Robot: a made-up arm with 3 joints. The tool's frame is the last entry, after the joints. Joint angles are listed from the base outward.
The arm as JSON. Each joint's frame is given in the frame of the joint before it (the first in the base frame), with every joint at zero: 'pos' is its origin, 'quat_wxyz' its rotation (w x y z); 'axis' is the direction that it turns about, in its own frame. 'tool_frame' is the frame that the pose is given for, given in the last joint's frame.
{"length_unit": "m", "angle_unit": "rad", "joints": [
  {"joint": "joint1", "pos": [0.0, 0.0, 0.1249], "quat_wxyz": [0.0, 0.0, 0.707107, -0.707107], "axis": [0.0, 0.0, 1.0]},
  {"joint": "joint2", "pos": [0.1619, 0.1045, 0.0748], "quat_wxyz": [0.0, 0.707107, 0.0, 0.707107], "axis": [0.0, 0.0, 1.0]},
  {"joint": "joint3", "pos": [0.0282, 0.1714, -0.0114], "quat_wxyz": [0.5, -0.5, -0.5, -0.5], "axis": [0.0, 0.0, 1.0]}
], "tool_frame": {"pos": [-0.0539, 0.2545, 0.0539], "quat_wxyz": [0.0, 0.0, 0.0, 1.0]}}
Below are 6 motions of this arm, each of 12 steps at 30 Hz.
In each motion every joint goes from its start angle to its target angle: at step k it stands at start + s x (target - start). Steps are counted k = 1, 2, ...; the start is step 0. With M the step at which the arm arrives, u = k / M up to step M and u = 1 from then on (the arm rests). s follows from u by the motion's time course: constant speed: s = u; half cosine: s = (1 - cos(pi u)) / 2; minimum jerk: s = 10 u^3 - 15 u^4 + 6 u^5.
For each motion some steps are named. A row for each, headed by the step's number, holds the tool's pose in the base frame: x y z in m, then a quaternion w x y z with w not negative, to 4 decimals.
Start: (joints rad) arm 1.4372 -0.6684 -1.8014
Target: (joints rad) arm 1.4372 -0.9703 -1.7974
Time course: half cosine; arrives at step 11
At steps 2, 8, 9, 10, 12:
2: -0.1087 -0.2360 -0.2748 0.6149 0.6440 -0.1845 -0.4161
8: -0.0683 -0.2680 -0.2802 0.6483 0.6695 -0.1062 -0.3466
9: -0.0628 -0.2713 -0.2810 0.6519 0.6721 -0.0963 -0.3376
10: -0.0593 -0.2733 -0.2814 0.6541 0.6737 -0.0901 -0.3319
12: -0.0580 -0.2740 -0.2816 0.6548 0.6743 -0.0879 -0.3299

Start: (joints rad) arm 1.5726 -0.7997 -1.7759
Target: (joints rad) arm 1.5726 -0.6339 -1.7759
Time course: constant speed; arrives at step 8
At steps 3, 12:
3: -0.0419 -0.2479 -0.2858 0.6137 0.6728 -0.2190 -0.3502
12: -0.0590 -0.2317 -0.2859 0.5947 0.6606 -0.2535 -0.3816

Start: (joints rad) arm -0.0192 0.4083 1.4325
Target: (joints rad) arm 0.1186 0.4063 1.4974
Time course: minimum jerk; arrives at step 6
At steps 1, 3, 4, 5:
1: 0.1105 0.0061 0.2293 0.7369 -0.1481 0.1385 0.6449
3: 0.1030 0.0131 0.2331 0.7313 -0.1666 0.1171 0.6510
4: 0.0982 0.0174 0.2352 0.7274 -0.1784 0.1040 0.6544
5: 0.0953 0.0200 0.2364 0.7249 -0.1856 0.0961 0.6564

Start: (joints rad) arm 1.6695 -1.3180 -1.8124
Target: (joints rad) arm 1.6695 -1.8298 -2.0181
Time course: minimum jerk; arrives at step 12
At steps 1, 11, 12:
1: 0.1076 -0.2979 -0.2769 0.6848 0.7147 -0.0365 -0.1374
11: 0.1688 -0.3011 -0.2637 0.7151 0.6664 0.2083 -0.0342
12: 0.1691 -0.3011 -0.2636 0.7152 0.6659 0.2095 -0.0337

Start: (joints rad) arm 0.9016 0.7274 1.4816
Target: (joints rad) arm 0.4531 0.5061 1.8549
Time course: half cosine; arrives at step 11
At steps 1, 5, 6, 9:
1: 0.0198 0.0778 0.2471 0.7239 -0.5082 -0.0807 0.4596
5: 0.0420 0.0935 0.2288 0.6865 -0.4403 -0.0115 0.5786
6: 0.0466 0.0994 0.2216 0.6700 -0.4129 0.0099 0.6169
9: 0.0507 0.1141 0.2046 0.6228 -0.3385 0.0558 0.7032

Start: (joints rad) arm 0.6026 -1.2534 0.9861
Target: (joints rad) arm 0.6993 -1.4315 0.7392
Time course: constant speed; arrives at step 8
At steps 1, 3, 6, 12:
1: 0.1671 -0.3285 0.0415 0.5972 0.3923 -0.4767 0.5120
3: 0.1787 -0.3292 0.0212 0.5932 0.4179 -0.4752 0.4977
6: 0.1964 -0.3268 -0.0088 0.5857 0.4561 -0.4697 0.4778
12: 0.2084 -0.3229 -0.0284 0.5799 0.4815 -0.4637 0.4657

